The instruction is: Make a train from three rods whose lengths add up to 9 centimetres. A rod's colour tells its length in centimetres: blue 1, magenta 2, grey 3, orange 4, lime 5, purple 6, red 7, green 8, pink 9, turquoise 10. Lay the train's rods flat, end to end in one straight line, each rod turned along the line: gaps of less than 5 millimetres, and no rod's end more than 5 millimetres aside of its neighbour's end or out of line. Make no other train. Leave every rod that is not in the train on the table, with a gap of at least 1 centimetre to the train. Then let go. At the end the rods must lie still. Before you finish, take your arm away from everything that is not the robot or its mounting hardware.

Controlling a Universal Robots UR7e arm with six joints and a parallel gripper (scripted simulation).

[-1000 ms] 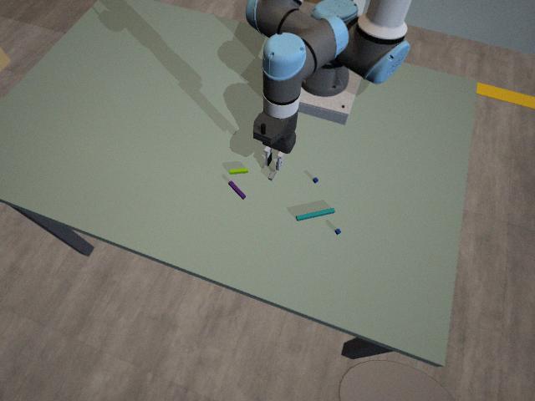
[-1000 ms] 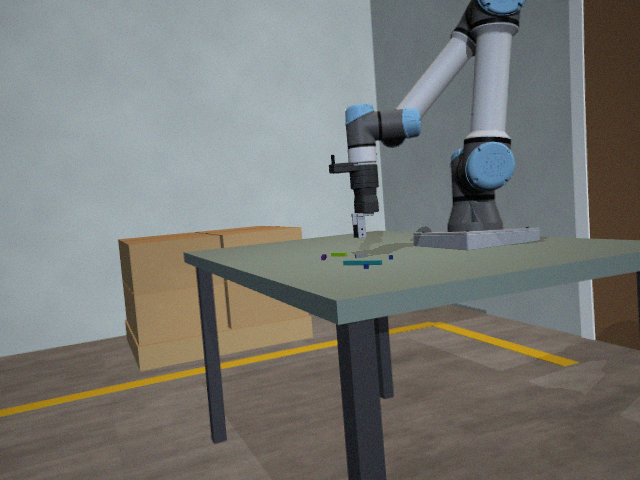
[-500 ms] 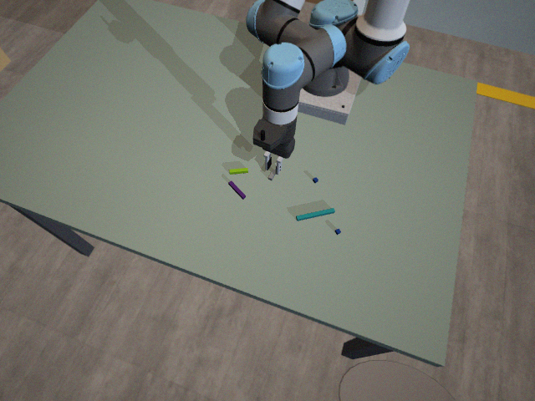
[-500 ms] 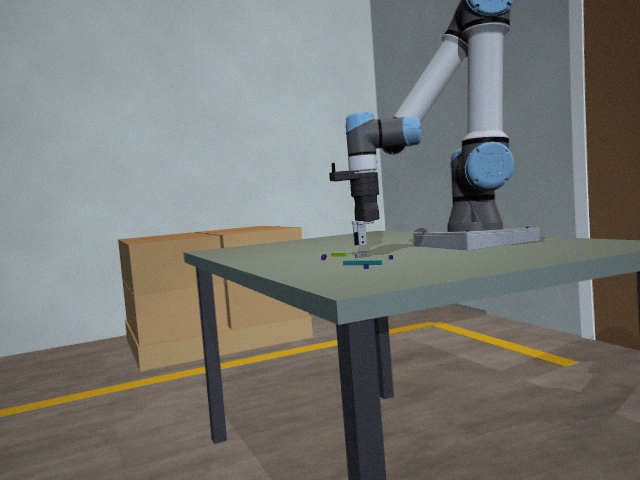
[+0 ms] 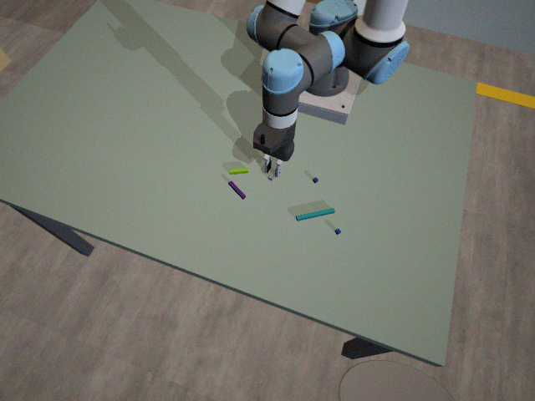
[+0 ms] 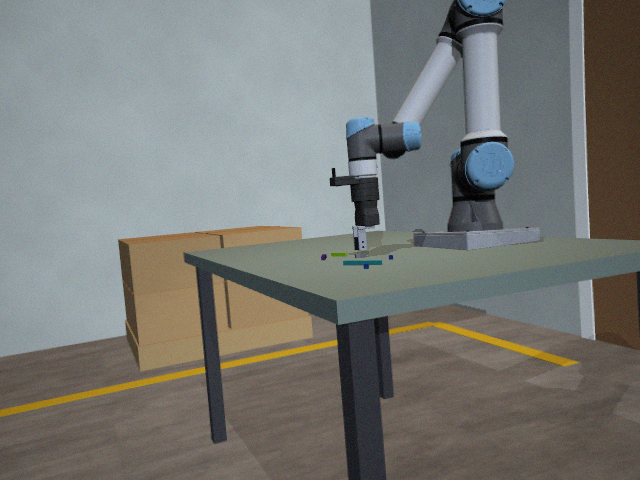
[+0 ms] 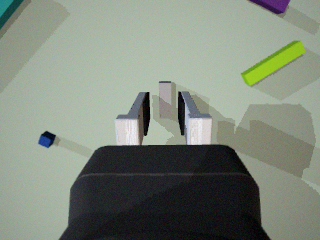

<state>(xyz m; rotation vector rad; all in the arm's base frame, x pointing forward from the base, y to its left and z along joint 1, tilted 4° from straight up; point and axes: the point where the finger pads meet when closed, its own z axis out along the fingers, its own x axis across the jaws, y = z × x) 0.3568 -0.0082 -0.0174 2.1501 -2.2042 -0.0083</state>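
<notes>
My gripper is now 30 mm above the grey rod. From my hand the other things lie so: lime rod: 30 mm ahead, 90 mm to the right, 30 mm below; purple rod: 80 mm ahead, 70 mm to the right, 30 mm below; turquoise rod: 60 mm ahead, 150 mm to the left, 30 mm below.
</notes>
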